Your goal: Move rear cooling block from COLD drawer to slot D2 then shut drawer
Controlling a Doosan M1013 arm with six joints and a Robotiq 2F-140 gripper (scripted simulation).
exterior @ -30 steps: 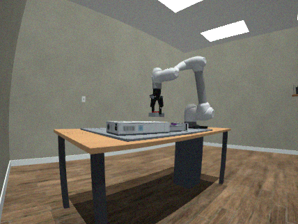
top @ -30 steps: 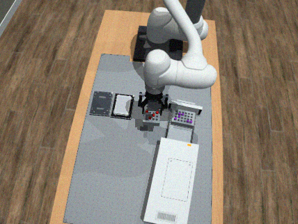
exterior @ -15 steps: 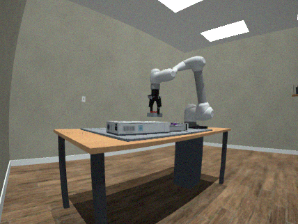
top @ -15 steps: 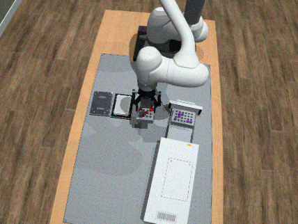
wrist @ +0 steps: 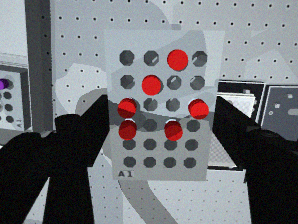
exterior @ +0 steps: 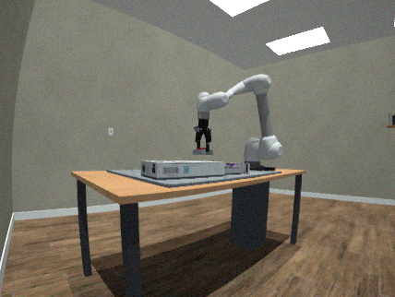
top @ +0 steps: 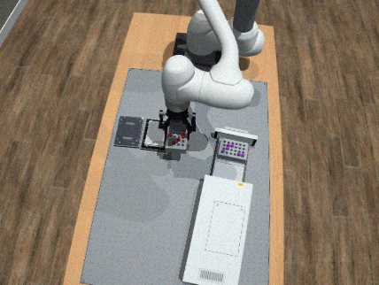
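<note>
My gripper is now 240 mm to the left of the deck slot D2, 170 mm above it and 70 mm past it. The rest, counted from my hand: cooling block: 30 mm below; white cooler: 230 mm to the left, 180 mm ahead, 130 mm below.
</note>
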